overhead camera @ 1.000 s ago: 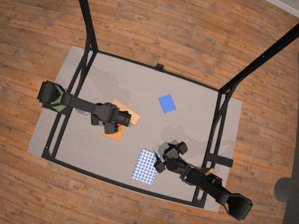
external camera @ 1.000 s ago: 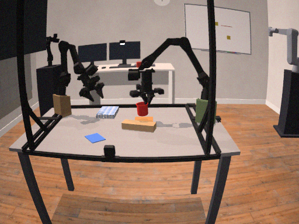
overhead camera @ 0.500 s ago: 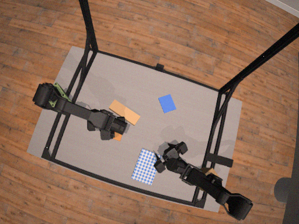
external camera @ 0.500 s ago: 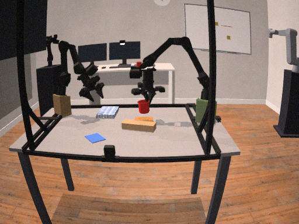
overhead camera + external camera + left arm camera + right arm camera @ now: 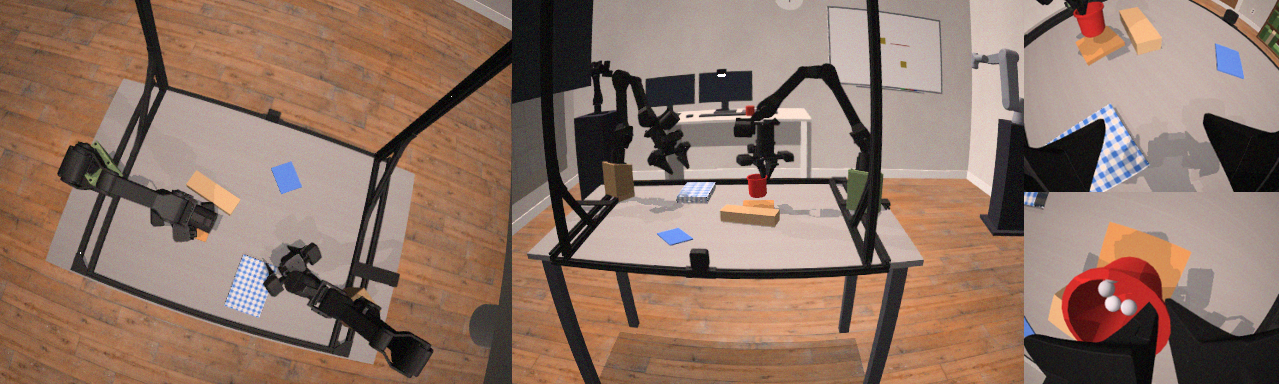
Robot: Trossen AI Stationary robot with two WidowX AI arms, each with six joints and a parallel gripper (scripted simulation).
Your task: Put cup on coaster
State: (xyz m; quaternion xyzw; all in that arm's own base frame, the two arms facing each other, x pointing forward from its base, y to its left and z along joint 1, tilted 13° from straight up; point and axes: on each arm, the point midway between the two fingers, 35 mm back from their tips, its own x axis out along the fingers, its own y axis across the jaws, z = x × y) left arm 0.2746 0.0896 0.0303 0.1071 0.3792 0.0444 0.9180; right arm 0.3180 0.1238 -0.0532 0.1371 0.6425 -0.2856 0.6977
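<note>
My right gripper is now 2 cm past the red cup, 2 cm to the right of it and 4 cm above it. From my right hand the other things lie so: orange square slab 2 cm behind, 2 cm to the left, 12 cm below; then tan block 13 cm behind, 3 cm to the left, 10 cm below; then blue square coaster 31 cm behind, 22 cm to the left, 12 cm below.
</note>
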